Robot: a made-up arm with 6 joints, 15 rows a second.
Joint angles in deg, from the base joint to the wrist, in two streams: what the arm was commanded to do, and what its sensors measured. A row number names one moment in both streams.
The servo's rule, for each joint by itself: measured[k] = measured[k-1] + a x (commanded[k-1-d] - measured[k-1]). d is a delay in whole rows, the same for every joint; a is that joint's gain. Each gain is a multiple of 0.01, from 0.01 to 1. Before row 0 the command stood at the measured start. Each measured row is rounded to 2 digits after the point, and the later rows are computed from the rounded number. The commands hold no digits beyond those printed.
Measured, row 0:
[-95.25, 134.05, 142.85, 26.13, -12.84, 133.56]
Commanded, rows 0 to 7:
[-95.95, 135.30, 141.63, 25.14, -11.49, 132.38]
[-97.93, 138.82, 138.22, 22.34, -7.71, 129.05]
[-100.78, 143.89, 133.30, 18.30, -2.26, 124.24]
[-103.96, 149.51, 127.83, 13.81, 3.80, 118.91]
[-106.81, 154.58, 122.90, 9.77, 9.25, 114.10]
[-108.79, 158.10, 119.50, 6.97, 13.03, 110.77]
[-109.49, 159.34, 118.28, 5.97, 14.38, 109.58]
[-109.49, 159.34, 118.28, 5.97, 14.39, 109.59]
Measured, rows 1 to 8:
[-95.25, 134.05, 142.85, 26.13, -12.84, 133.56]
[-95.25, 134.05, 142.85, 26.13, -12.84, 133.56]
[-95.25, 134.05, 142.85, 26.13, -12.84, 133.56]
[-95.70, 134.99, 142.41, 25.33, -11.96, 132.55]
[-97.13, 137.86, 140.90, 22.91, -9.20, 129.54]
[-99.47, 142.38, 138.16, 19.18, -4.69, 124.98]
[-102.34, 147.73, 134.44, 14.83, 0.83, 119.76]
[-105.20, 152.87, 130.29, 10.73, 6.30, 114.89]
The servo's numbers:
d 3
a 0.64 0.75 0.36 0.81 0.65 0.86

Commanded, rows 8 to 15:
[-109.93, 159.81, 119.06, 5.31, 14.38, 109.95]
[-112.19, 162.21, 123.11, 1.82, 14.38, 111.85]
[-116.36, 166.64, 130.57, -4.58, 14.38, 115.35]
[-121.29, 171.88, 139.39, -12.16, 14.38, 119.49]
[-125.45, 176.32, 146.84, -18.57, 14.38, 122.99]
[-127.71, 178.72, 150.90, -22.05, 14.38, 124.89]
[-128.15, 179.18, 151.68, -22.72, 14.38, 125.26]
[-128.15, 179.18, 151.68, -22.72, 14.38, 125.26]
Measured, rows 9 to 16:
[-107.50, 156.79, 126.41, 7.68, 10.67, 111.35]
[-108.77, 158.70, 123.48, 6.29, 13.08, 109.83]
[-109.23, 159.18, 121.61, 6.03, 13.93, 109.62]
[-109.68, 159.65, 120.69, 5.45, 14.22, 109.90]
[-111.29, 161.57, 121.56, 2.51, 14.32, 111.58]
[-114.53, 165.37, 124.80, -3.23, 14.36, 114.82]
[-118.86, 170.25, 130.05, -10.46, 14.37, 118.84]
[-123.08, 174.80, 136.09, -17.03, 14.38, 122.41]

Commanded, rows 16 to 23:
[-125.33, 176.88, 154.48, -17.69, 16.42, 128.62]
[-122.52, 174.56, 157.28, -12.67, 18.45, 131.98]
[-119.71, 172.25, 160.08, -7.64, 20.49, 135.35]
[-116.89, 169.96, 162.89, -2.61, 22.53, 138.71]
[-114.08, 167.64, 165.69, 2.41, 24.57, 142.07]
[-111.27, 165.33, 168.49, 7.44, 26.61, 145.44]
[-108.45, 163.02, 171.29, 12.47, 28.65, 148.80]
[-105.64, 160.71, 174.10, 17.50, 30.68, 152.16]
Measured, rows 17 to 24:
[-126.04, 177.74, 141.42, -21.10, 14.38, 124.54]
[-127.39, 178.82, 145.11, -22.41, 14.38, 125.16]
[-127.88, 179.09, 147.48, -22.66, 14.38, 125.25]
[-126.25, 177.43, 150.00, -18.63, 15.71, 128.15]
[-123.86, 175.28, 152.62, -13.80, 17.49, 131.44]
[-121.20, 173.01, 155.31, -8.81, 19.44, 134.80]
[-118.44, 170.72, 158.04, -3.79, 21.45, 138.16]
[-115.65, 168.41, 160.79, 1.23, 23.48, 141.52]

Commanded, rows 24 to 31:
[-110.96, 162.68, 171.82, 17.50, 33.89, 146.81]
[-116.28, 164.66, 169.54, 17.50, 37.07, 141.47]
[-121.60, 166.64, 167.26, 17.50, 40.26, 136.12]
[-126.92, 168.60, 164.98, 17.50, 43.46, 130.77]
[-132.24, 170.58, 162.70, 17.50, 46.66, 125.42]
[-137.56, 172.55, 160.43, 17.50, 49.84, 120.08]
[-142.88, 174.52, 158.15, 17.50, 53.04, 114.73]
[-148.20, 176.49, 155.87, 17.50, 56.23, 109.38]
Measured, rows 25 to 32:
[-112.85, 166.10, 163.56, 6.26, 25.51, 144.89]
[-110.03, 163.79, 166.34, 11.29, 27.55, 148.25]
[-107.22, 161.48, 169.13, 16.32, 29.58, 151.61]
[-109.61, 162.38, 170.10, 17.28, 32.38, 147.48]
[-113.88, 164.09, 169.90, 17.46, 35.43, 142.31]
[-118.82, 166.00, 168.95, 17.49, 38.57, 136.99]
[-124.00, 167.95, 167.52, 17.50, 41.75, 131.64]
[-129.27, 169.92, 165.78, 17.50, 44.94, 126.29]

